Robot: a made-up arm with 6 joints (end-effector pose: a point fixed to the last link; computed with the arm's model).
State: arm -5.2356 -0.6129 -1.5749 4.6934 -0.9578 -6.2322
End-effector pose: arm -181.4 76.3 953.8 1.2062 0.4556 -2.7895
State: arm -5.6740 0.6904 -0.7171 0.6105 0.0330 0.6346
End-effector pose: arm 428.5 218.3 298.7 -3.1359 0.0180 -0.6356
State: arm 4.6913 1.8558 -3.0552 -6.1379 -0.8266 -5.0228
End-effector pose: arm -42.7 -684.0 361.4 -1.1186 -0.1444 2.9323
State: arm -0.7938 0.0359 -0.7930 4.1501 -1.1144 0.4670
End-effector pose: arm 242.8 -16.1 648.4 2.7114 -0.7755 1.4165
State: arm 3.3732 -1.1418 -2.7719 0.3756 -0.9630 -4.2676
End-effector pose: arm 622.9 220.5 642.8 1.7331 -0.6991 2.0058
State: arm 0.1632 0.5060 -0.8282 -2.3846 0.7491 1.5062
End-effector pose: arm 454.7 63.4 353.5 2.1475 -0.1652 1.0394
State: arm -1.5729 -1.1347 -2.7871 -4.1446 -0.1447 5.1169
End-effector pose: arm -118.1 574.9 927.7 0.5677 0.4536 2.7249
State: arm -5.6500 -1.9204 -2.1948 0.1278 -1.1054 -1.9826
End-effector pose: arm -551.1 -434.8 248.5 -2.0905 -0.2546 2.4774
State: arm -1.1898 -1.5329 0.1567 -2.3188 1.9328 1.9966
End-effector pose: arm -162.0 36.4 623.2 -0.4652 -0.6842 0.7357
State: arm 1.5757 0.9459 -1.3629 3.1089 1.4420 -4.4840
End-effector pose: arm -7.9 697.3 330.9 1.2764 -0.2056 -3.0411
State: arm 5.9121 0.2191 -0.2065 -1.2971 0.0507 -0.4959
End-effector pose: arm 263.9 13.7 408.1 -3.1052 0.0418 1.4230
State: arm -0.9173 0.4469 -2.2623 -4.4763 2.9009 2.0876
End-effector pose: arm 317.7 -168.9 857.1 2.2500 1.2784 -2.0678
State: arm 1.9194 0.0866 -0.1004 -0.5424 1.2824 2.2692
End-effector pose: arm 30.5 87.3 427.3 1.9571 -0.6683 0.6463
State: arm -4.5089 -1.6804 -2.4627 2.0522 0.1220 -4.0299
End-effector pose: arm 239.0 -715.6 650.9 -1.0355 -0.2982 3.0487
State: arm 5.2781 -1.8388 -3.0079 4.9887 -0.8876 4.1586
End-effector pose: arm -178.3 631.6 242.6 2.1554 -1.0085 2.3011
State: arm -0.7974 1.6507 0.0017 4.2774 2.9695 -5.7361
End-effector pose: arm 114.9 -306.1 197.2 -1.8345 0.9470 -2.7417
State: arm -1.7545 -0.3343 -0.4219 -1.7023 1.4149 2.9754
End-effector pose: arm -173.9 -212.7 602.5 -1.6145 -0.9882 1.6258
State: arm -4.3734 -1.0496 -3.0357 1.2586 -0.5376 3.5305
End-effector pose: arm 369.7 -526.5 768.8 -1.1776 -0.1846 -2.3246
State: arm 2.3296 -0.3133 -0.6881 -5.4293 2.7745 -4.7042
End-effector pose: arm -105.8 -72.3 707.4 1.1682 0.6804 0.2090
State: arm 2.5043 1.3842 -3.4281 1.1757 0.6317 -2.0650
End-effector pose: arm -613.2 461.4 650.6 1.3829 -0.4831 -1.5345
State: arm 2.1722 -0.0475 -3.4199 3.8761 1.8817 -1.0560
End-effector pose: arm 222.2 -106.5 1041.9 2.2679 -0.6373 0.9796
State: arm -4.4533 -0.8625 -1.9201 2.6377 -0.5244 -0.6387
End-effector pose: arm 98.9 -31.1 977.5 -0.7189 0.5110 0.4425
